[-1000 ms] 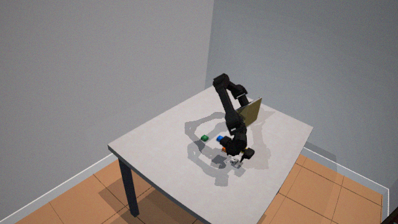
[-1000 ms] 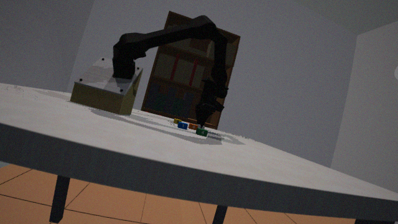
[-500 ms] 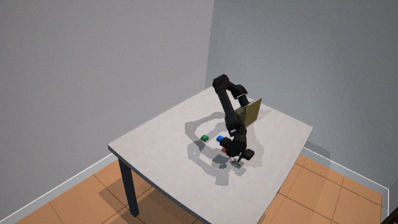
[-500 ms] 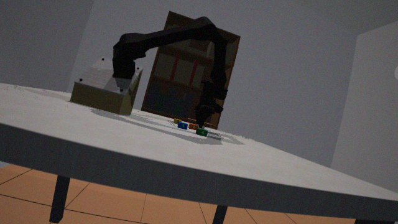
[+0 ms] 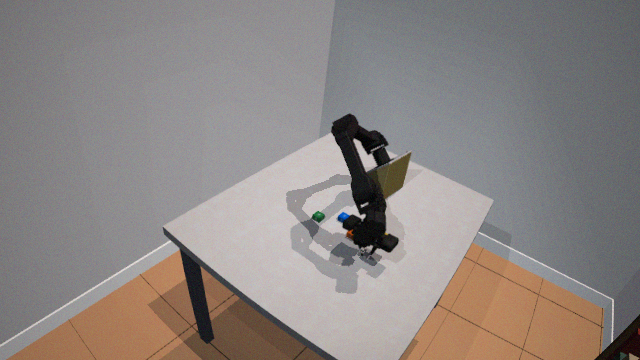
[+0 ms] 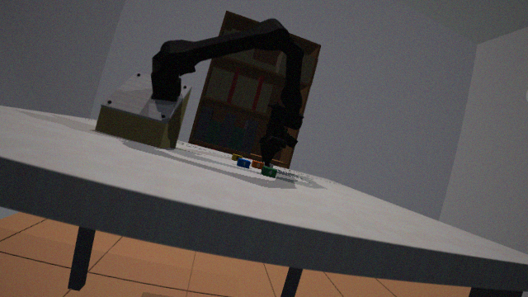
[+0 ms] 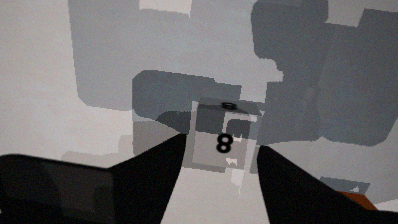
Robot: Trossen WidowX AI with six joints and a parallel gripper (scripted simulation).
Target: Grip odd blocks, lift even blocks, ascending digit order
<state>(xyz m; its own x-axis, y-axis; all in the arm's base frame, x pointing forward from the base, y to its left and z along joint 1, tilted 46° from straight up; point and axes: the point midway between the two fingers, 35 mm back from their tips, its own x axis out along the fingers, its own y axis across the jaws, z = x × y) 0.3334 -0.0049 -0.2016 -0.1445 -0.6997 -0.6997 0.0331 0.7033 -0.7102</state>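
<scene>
My gripper tip is 4 cm past the orange block and 8 cm to the left of it. From my gripper tip the other things lie so: blue block: 10 cm behind, 15 cm to the right; white block: 1 cm ahead; yellow block: 10 cm behind, 1 cm to the left.
</scene>
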